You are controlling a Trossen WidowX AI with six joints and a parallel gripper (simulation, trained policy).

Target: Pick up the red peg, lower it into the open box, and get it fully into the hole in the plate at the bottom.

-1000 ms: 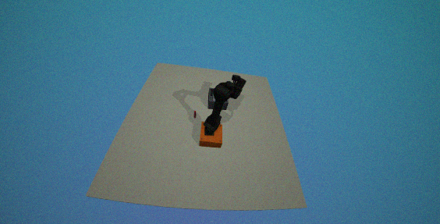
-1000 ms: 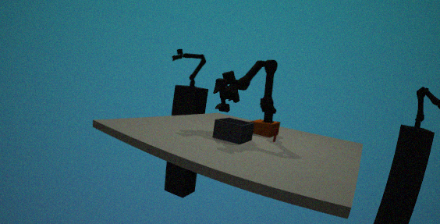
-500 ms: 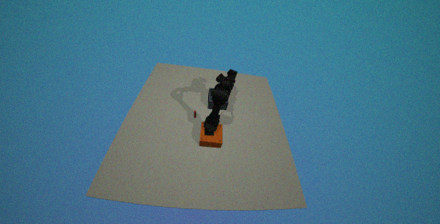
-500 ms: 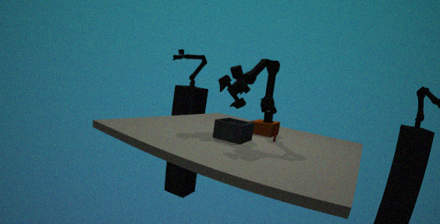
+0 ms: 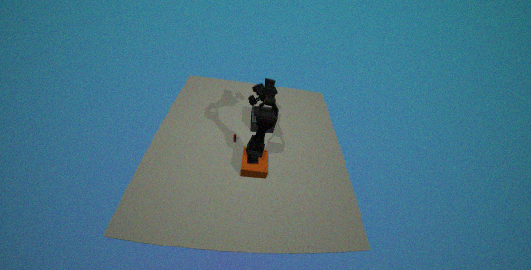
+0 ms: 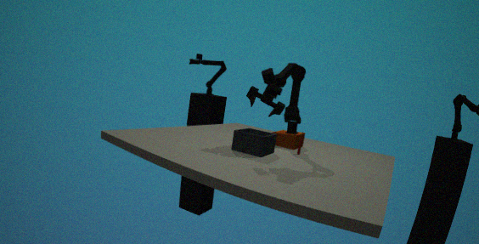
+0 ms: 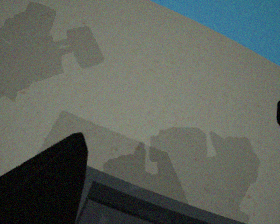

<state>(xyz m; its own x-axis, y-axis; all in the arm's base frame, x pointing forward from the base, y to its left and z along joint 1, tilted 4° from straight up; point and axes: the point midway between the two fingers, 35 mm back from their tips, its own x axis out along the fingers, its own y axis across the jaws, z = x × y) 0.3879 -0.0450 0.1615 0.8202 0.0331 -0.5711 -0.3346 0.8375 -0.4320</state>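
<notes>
The red peg lies 25 cm behind my gripper tip, 16 cm to the left of it and 17 cm below it. Also, from my gripper tip: grey box (8 cm behind, 4 cm to the right, 18 cm below).
</notes>
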